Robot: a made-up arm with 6 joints.
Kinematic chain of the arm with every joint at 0, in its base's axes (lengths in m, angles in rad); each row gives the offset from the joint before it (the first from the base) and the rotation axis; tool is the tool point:
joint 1: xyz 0 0 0.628 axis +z
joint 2: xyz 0.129 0 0 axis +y
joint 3: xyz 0 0 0.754 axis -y
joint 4: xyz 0 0 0.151 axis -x
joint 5: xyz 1.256 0 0 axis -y
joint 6: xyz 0.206 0 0 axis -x
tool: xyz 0 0 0
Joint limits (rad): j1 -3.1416..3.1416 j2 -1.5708..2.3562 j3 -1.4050..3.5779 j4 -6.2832..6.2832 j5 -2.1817..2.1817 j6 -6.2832..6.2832
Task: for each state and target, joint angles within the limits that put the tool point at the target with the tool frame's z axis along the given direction. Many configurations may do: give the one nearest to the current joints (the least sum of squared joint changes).
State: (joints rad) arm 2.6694 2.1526 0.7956 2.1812 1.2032 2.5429
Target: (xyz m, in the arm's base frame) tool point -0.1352 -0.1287 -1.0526 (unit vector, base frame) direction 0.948 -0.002 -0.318
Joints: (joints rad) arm 2.6373 2.3562 0.2567 2.0631 1.3732 2.3568
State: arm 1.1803 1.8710 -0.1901 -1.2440 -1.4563 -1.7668
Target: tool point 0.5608 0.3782 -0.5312 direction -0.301 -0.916 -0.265
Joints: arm 0.3958 1.4440 -0.2910 -0.7028 -1.4902 -1.1963
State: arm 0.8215 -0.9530 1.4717 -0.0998 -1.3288 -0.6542
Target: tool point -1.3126 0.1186 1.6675 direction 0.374 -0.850 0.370
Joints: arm -0.0122 -1.5024 0.6953 -0.5397 -1.8193 -1.4942
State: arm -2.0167 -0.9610 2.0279 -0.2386 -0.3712 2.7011
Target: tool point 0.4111 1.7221 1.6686 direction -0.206 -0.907 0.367
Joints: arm -1.8097 -1.0265 1.6244 0.0605 -0.7057 3.0811
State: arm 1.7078 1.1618 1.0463 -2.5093 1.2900 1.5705
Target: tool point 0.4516 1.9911 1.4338 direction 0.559 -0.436 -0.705
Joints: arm 1.3147 0.8651 1.1000 -3.5538 0.9571 1.0073
